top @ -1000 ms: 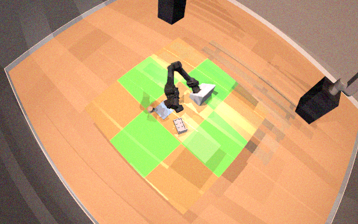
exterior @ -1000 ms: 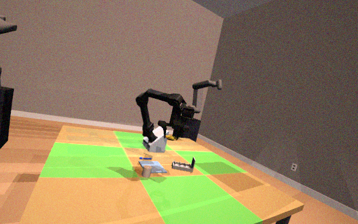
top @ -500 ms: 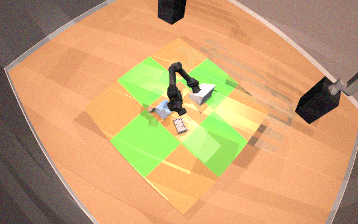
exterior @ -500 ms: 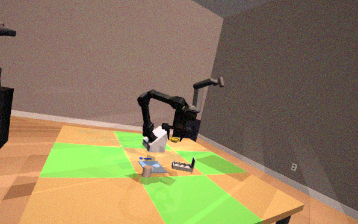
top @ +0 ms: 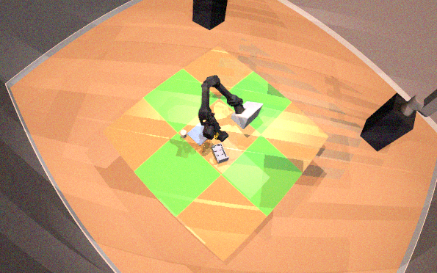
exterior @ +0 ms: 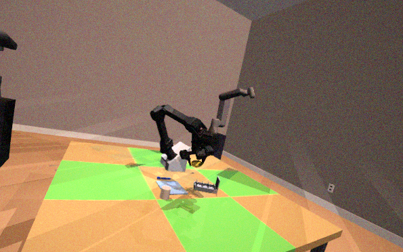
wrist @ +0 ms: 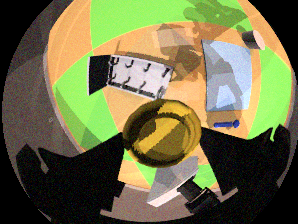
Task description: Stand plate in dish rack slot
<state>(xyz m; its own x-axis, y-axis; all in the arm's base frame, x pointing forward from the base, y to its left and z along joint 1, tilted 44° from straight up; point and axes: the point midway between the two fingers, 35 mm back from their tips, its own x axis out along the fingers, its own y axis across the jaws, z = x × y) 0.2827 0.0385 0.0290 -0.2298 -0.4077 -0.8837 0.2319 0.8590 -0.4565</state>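
Right now the dish rack is 50 mm ahead of my gripper tip, 60 mm to the left of it and 100 mm below it. The rest, counted from my gripper tip: pale cup (110 mm ahead, 220 mm to the right, 100 mm below); then light blue mat (20 mm ahead, 140 mm to the right, 120 mm below); then yellow plate (10 mm above).
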